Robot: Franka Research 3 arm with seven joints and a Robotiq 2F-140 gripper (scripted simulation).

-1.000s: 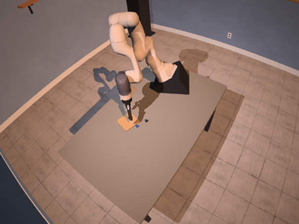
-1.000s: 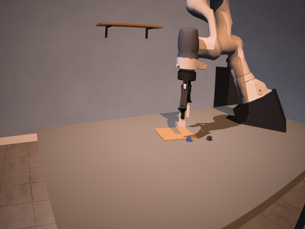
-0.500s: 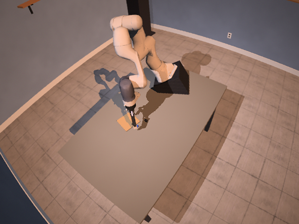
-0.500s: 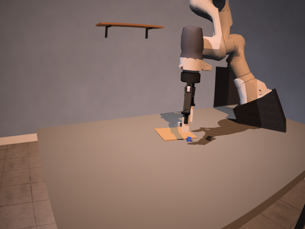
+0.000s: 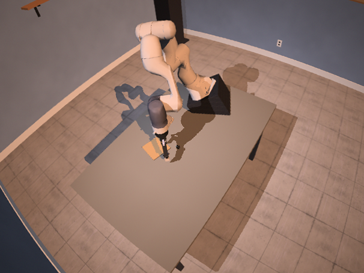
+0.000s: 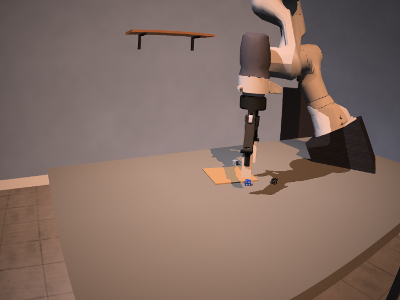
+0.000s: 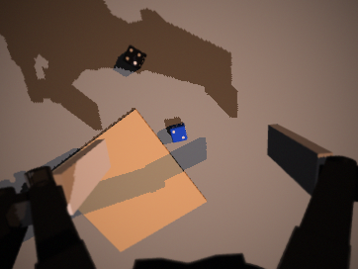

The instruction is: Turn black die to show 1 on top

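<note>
Now: hand 5 cm above the blue die and 1 cm past it. From my hand the other things lie so: black die (9 cm behind, 5 cm below, 2 cm to the left); orange mat (10 cm to the right, 6 cm below); white die (19 cm to the right, 9 cm behind, 5 cm below).
</note>
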